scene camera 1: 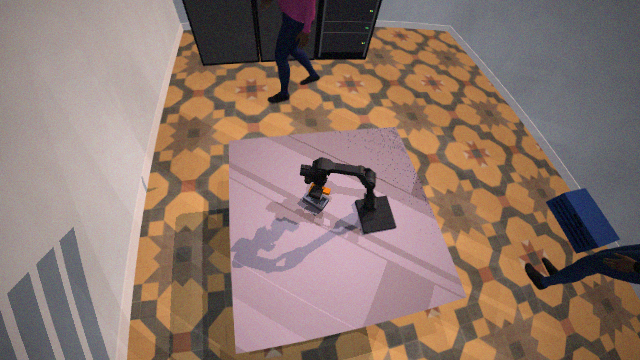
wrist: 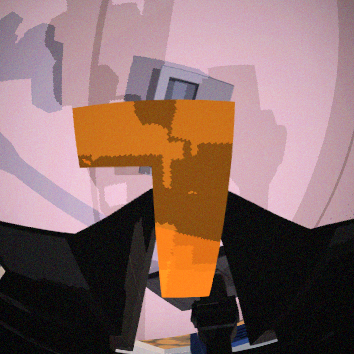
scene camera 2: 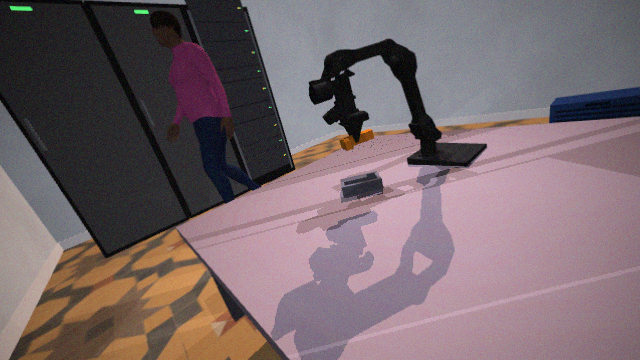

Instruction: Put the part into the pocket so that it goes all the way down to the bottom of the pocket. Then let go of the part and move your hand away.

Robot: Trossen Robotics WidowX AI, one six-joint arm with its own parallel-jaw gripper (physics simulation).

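Frame: origin at the arm's base, x back, y right, z up, level; metres.
Seen in the pictures: gripper, fingertip midpoint: (scene camera 1: pixel 319 189) (wrist: pixel 186 195) (scene camera 2: pixel 355 141); arm's base at its link origin: (scene camera 1: pixel 368 206) (scene camera 2: pixel 428 153).
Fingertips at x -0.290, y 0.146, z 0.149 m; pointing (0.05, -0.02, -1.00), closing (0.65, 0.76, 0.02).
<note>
Pixels of each thing's top centre, then the offset from my fingertips to it. Level surfaces: height alone.
- part at its top centre: (wrist: pixel 155 240) (scene camera 2: pixel 357 133) (scene camera 1: pixel 319 190) dx -0.005, dy -0.015, dz +0.027 m
- grey block at its top centre: (wrist: pixel 184 129) (scene camera 2: pixel 359 178) (scene camera 1: pixel 316 197) dx -0.002, dy +0.013, dz -0.136 m
- pink table at its surface level: dz -0.173 m
The part (scene camera 1: pixel 326 190) (scene camera 2: pixel 367 135) (wrist: pixel 195 175) is an orange L-shaped block. My gripper (scene camera 1: pixel 316 193) (scene camera 2: pixel 356 138) (wrist: pixel 186 195) is shut on its long leg, and the short leg points left in the wrist view. The pocket is a dark opening in a grey block (scene camera 1: pixel 314 204) (scene camera 2: pixel 363 190) (wrist: pixel 217 86) on the pink table. In scene camera 2 the part hangs well above the block with a clear gap. In the wrist view the part covers most of the block; one end of the opening shows past its far edge.
The arm's black base plate (scene camera 1: pixel 376 216) (scene camera 2: pixel 447 154) stands on the pink table (scene camera 1: pixel 300 300) (scene camera 2: pixel 500 240), to the right of the block in both scene views. Shadows of the arm lie across the table. A person in pink (scene camera 1: pixel 290 40) (scene camera 2: pixel 200 85) is beyond the table by dark cabinets.
</note>
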